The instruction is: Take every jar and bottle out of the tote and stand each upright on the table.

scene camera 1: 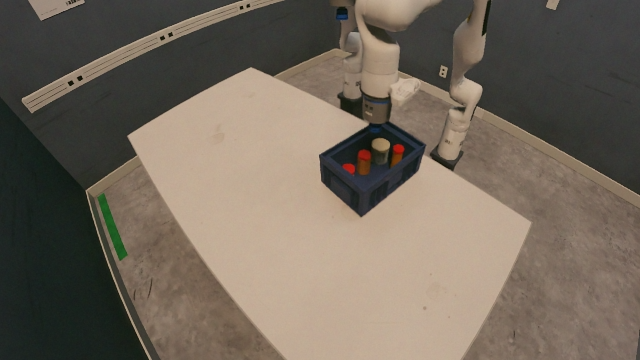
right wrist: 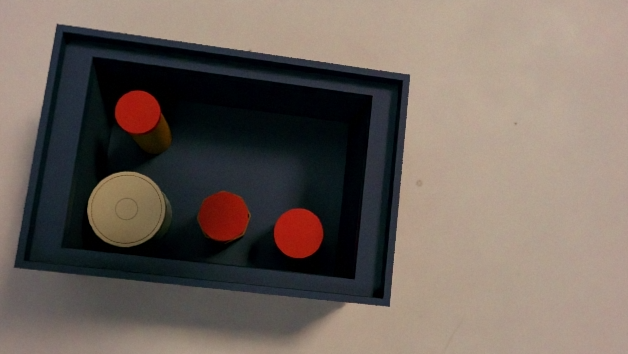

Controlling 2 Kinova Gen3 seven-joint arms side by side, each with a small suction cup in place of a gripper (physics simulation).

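Places are measured from the left arm's base along level axes (x ahead, y left, z up), in centimetres.
Where they show: left hand, tool point: (scene camera 1: pixel 375 128); right hand, tool point: (scene camera 1: pixel 342 19); left arm's base, link origin: (scene camera 1: pixel 447 152); right arm's base, link origin: (scene camera 1: pixel 352 94).
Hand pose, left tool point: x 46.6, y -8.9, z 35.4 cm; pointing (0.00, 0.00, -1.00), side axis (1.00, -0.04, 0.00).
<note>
Things, the pixels of their top centre, and the offset from my left tool point. Level surfaces: height alone.
- dark blue tote, top centre: (right wrist: pixel 223 165) (scene camera 1: pixel 375 149) dx -13.7, dy -7.3, dz -20.7 cm
- jar with a cream lid, top centre: (right wrist: pixel 126 209) (scene camera 1: pixel 380 144) dx -22.4, dy -10.2, dz -26.2 cm
- third bottle, top centre: (right wrist: pixel 137 111) (scene camera 1: pixel 398 148) dx -20.9, dy -2.3, dz -22.3 cm
- pale table, surface height: dz -35.4 cm
The dark blue tote (scene camera 1: pixel 341 186) (right wrist: pixel 400 190) stands on the table. Upright inside it are a jar with a cream lid (scene camera 1: pixel 380 145) (right wrist: pixel 126 209) and three red-capped amber bottles. One bottle (scene camera 1: pixel 364 162) (right wrist: pixel 223 216) is beside the jar. Another bottle (scene camera 1: pixel 348 169) (right wrist: pixel 298 233) is farther along that row, its body mostly hidden in both views. The third bottle (scene camera 1: pixel 398 150) (right wrist: pixel 138 112) is apart from the row and leans slightly in the right wrist view. My left gripper (scene camera 1: pixel 376 128) is open and appears at the tote's far corner. My right gripper (scene camera 1: pixel 342 17) is open, high behind it.
The pale table (scene camera 1: pixel 240 200) (right wrist: pixel 500 225) extends around the tote. The tote's walls rise around the jar and bottles. The left arm's large wrist (scene camera 1: pixel 378 75) rises above the tote's far corner. Both arm bases stand on the floor beyond the table's far edge.
</note>
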